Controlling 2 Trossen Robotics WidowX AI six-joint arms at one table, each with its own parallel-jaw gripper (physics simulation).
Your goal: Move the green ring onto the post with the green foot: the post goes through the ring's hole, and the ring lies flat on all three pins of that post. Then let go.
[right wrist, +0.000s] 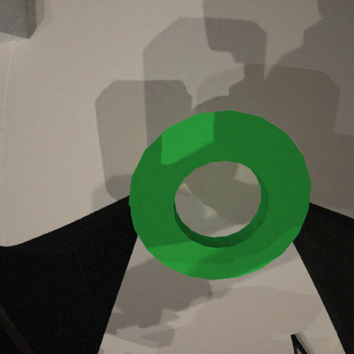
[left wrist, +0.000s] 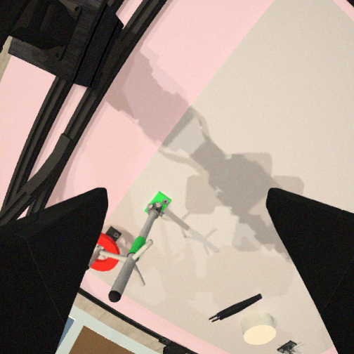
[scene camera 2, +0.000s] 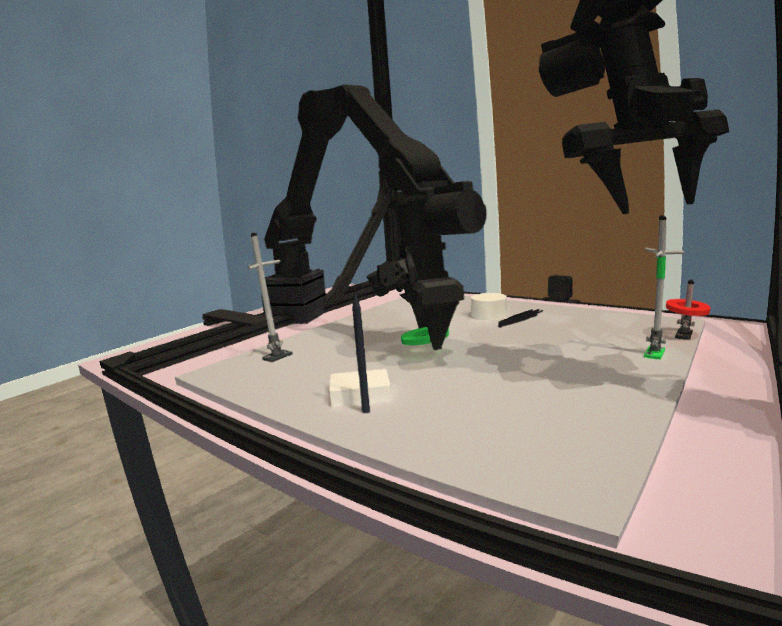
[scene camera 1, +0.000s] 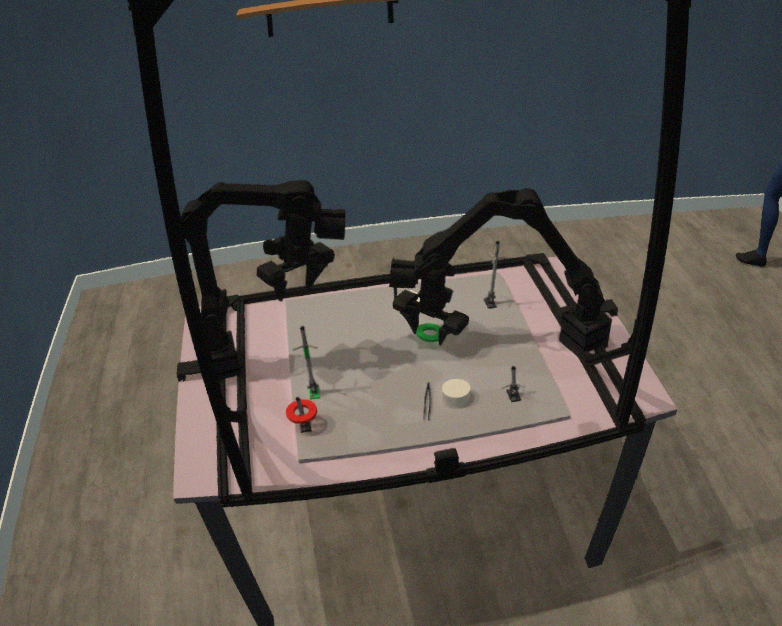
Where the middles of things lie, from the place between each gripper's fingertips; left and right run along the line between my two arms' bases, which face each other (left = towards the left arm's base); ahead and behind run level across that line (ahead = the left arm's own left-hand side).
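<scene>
Green ring (right wrist: 280, 169): my right hand is 10 mm short of it, 10 mm to the left of it and 10 mm below it. Counted from my right hand, the white block (scene camera 2: 344, 387) is 170 mm ahead and 30 mm to the left; the dark pen (scene camera 2: 357, 318) is 200 mm ahead, 70 mm to the left and 60 mm above. Going by their middles, the green ring is the nearest to my right hand of the things named here.
From my left hand, the white block is 280 mm to the right, 220 mm ahead and 200 mm below, and the dark pen is 240 mm ahead, 240 mm to the right and 140 mm below. As for the green ring, my left hand is 320 mm to the left of it, 50 mm short of it and 180 mm above it. By its middle, the dark pen is nearer to my right hand than to my left hand.
</scene>
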